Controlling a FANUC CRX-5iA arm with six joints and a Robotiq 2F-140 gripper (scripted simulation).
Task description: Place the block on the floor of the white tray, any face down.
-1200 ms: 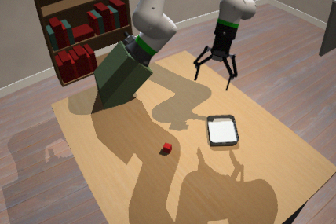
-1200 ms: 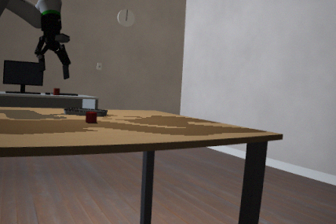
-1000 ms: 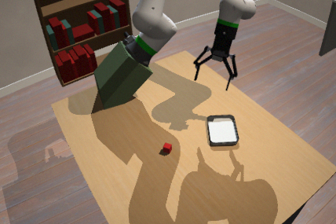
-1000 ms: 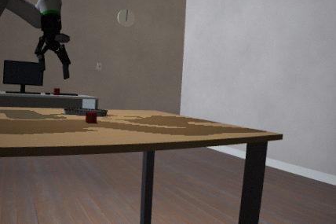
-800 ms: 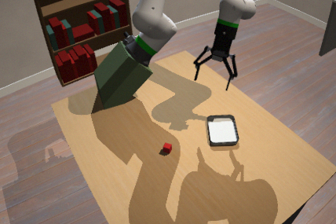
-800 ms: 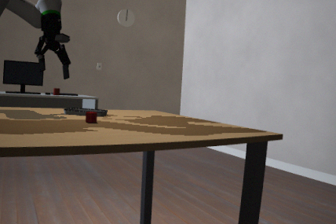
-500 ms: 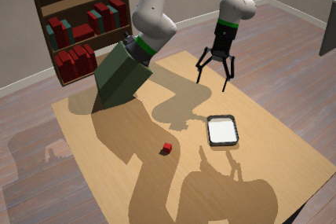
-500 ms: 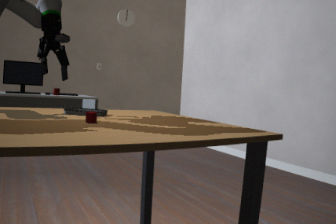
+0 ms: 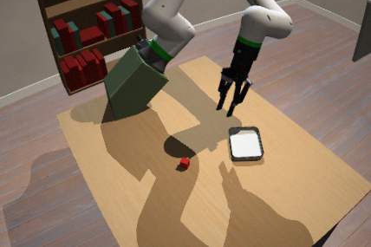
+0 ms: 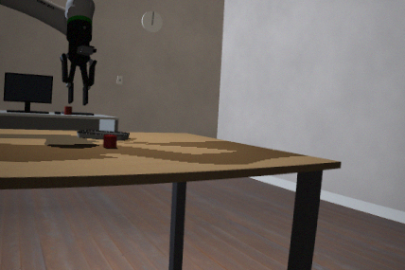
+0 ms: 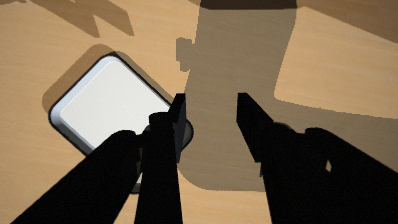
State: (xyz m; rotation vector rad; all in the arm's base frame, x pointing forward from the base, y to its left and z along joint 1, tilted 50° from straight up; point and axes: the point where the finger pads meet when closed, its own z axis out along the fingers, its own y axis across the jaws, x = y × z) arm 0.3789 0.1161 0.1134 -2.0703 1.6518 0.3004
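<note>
The red block lies 23 cm to the right of my hand, 13 cm below it and 8 cm ahead of it. Also, from my hand: white tray 14 cm below, 10 cm ahead, 4 cm to the left.
</note>
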